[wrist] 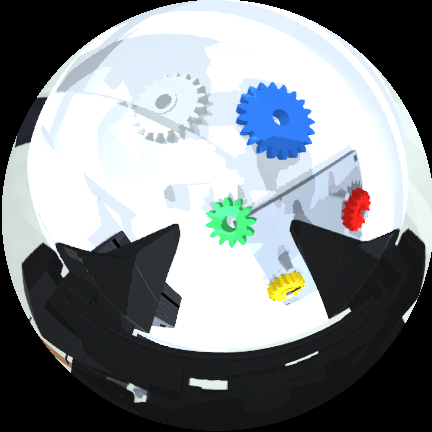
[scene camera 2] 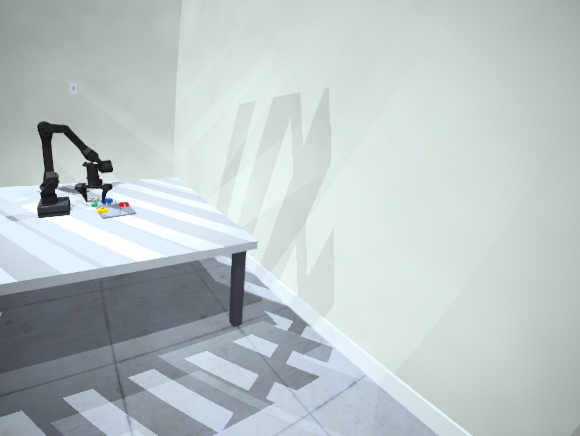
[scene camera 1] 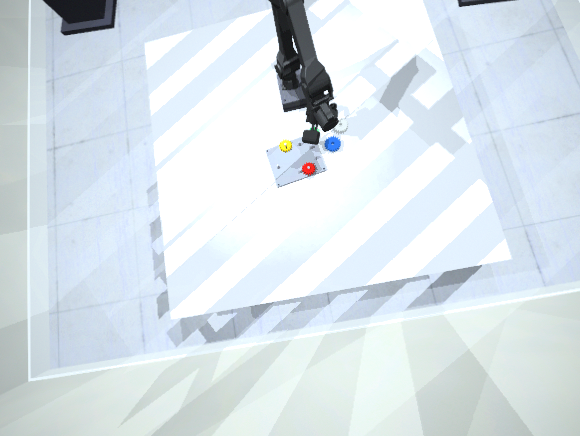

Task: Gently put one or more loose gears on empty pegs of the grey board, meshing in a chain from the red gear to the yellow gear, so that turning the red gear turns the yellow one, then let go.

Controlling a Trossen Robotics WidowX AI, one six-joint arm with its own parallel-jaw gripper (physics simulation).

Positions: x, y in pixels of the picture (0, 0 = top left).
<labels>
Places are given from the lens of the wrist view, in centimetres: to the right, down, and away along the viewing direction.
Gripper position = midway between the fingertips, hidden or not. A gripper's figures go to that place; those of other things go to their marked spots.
my gripper (wrist: 236, 227): 1, 1, 9
blue gear (wrist: 256, 108): 3, -8, 7
</labels>
